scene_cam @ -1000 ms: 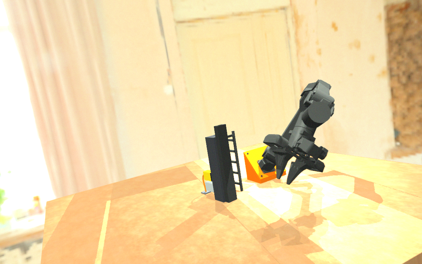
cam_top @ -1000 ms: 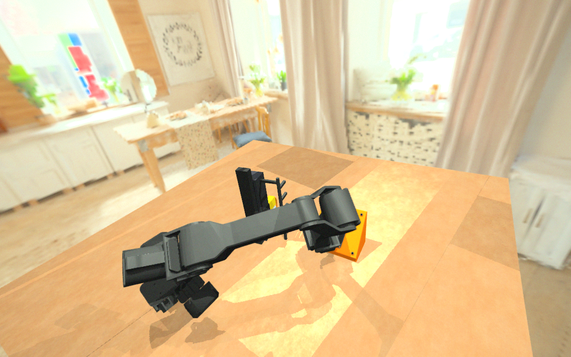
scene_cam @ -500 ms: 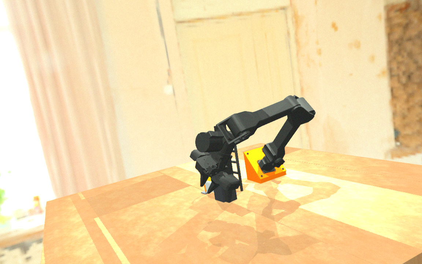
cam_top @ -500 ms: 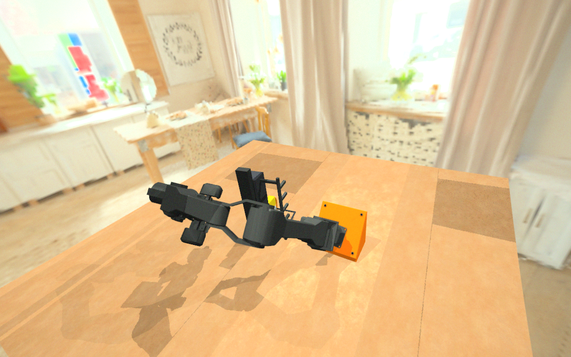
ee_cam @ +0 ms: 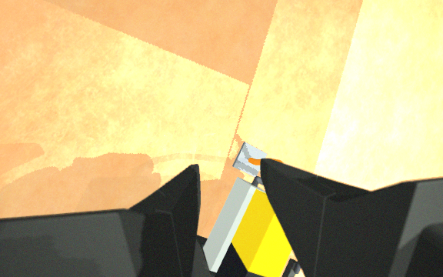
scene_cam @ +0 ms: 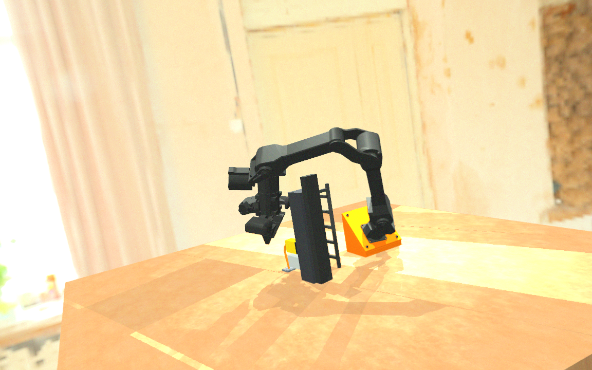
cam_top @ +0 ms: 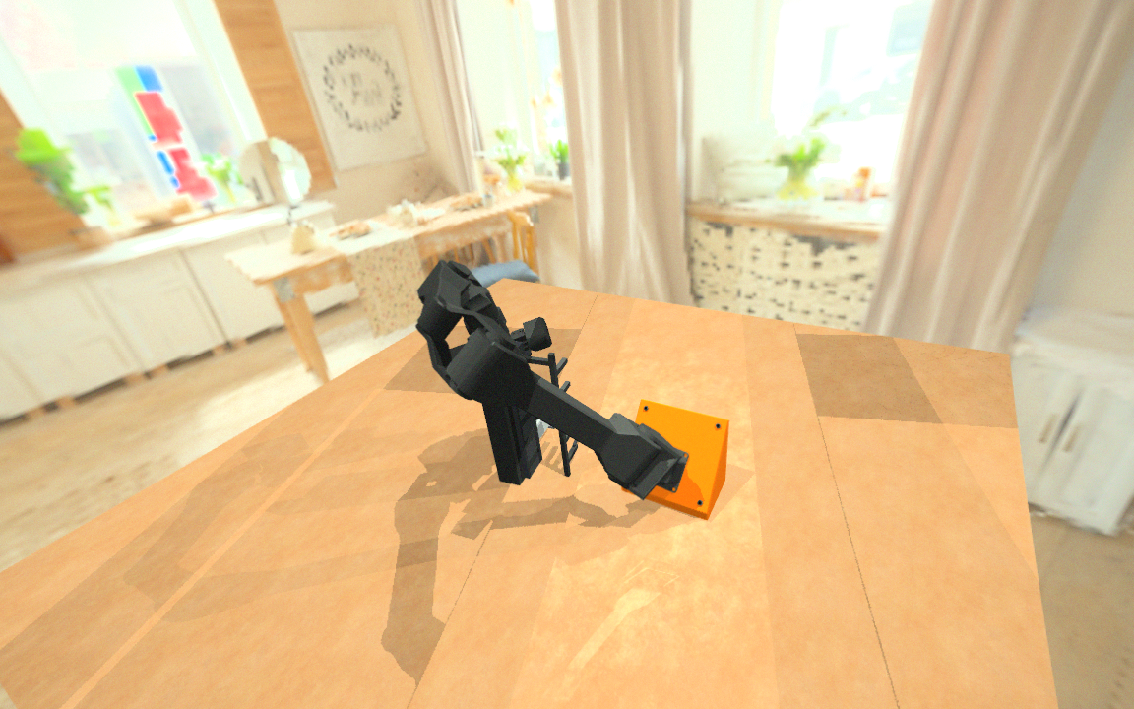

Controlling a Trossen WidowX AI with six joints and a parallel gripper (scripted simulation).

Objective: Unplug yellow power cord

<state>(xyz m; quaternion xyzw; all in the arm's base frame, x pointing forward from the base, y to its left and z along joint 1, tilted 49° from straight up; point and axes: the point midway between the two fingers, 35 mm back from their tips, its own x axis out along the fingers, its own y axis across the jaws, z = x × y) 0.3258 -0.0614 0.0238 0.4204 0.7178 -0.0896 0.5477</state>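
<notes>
Right now my gripper tip is 7 cm past the yellow plug, 4 cm to the right of it and 2 cm above it.
</notes>
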